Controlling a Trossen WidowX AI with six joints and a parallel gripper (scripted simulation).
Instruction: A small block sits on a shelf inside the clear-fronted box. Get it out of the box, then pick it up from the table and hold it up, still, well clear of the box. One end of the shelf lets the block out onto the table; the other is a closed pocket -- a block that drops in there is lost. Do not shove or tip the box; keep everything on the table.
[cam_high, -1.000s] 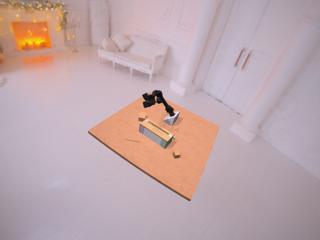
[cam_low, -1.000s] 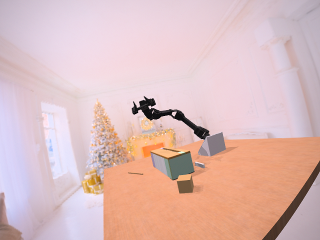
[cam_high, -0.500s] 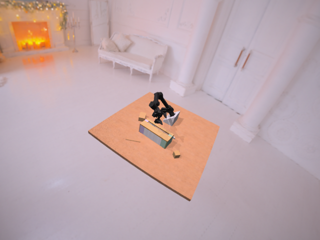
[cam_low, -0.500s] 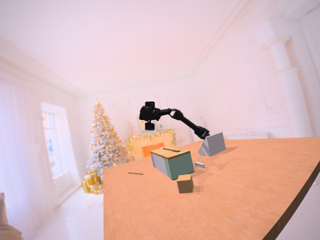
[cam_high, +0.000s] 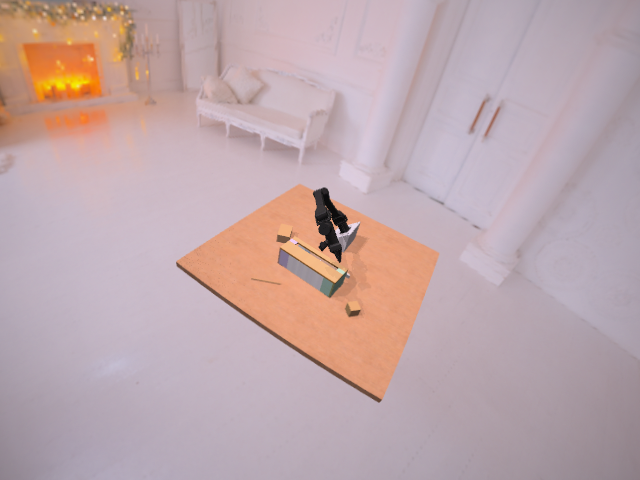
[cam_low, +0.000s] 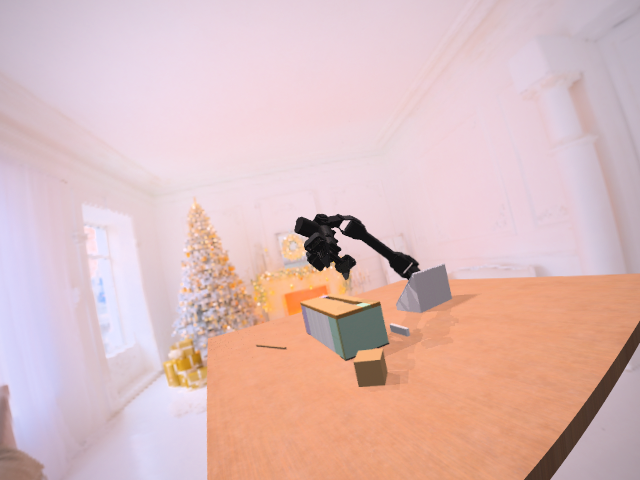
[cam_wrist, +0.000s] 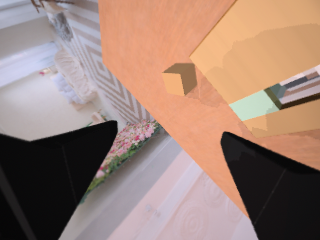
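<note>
The small blue block lies 6 cm behind my gripper tip, 13 cm to the right of it and 15 cm below it. Round my gripper tip: tan cube: 5 cm ahead, 17 cm to the left, 21 cm below; thin stick: 18 cm ahead, 31 cm to the right, 23 cm below.
</note>
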